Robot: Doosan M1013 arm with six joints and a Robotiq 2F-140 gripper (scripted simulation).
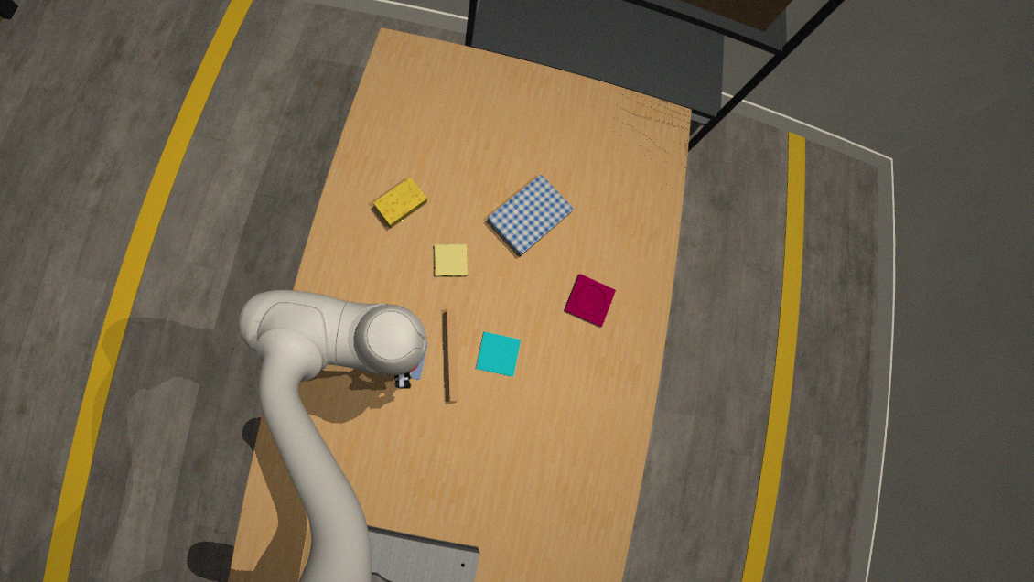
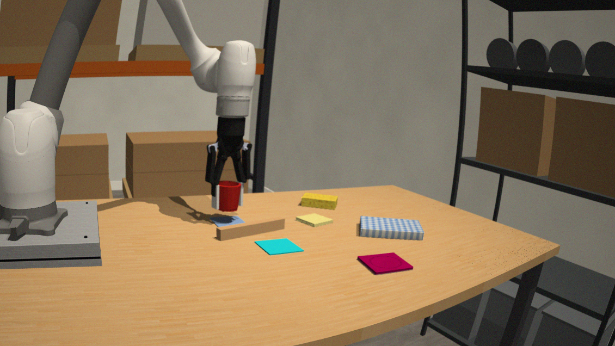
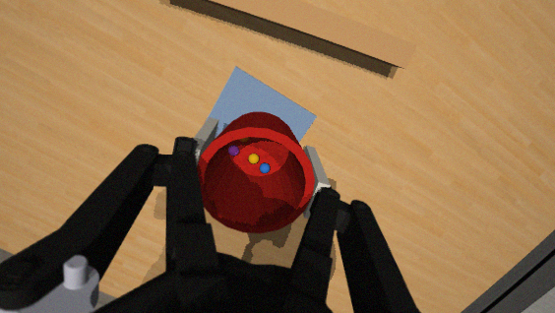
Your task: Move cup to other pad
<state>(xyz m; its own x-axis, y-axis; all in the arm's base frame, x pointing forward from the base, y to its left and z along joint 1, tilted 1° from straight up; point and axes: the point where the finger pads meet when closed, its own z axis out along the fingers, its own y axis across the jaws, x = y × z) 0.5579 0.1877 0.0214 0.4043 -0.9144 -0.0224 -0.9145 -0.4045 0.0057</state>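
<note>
The cyan pad lies 19 cm to the right of my hand, 9 cm ahead of it and 8 cm below it. From my hand the other things lie so: wooden rail (9 cm to the right, 7 cm below, 5 cm ahead); red cup (2 cm below).
</note>
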